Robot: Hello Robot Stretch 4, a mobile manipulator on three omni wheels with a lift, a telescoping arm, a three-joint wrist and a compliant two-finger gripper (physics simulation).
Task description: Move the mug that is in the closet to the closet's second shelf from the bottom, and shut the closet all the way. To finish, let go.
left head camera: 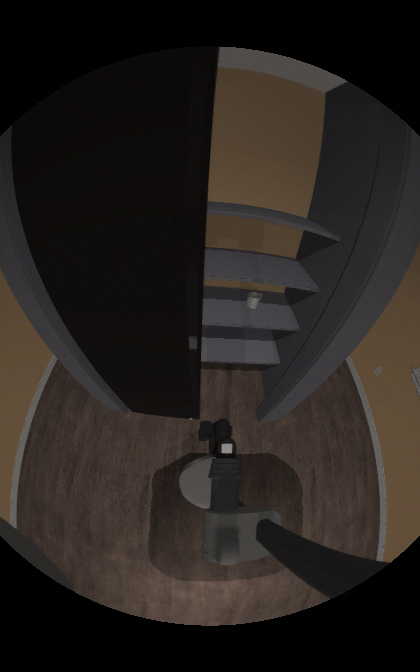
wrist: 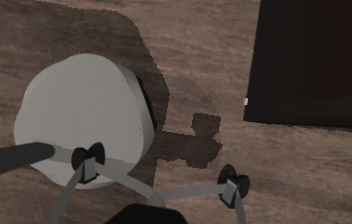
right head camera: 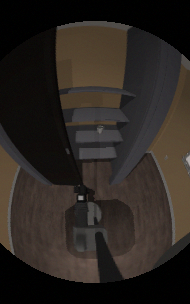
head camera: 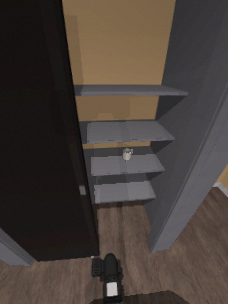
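A small white mug stands upright on the second shelf from the bottom, one above the bottom shelf. The dark closet door covers the left part of the closet; the right part stands open. My gripper is open and empty, with its fingertips wide apart above the floor, outside the closet and away from the mug. Its fingers are hidden behind the wrist in the head views.
The door has a small light handle near its right edge. A grey closet side post bounds the opening at the right. My round pale base part lies below the gripper, left of the door's lower corner in the wrist view.
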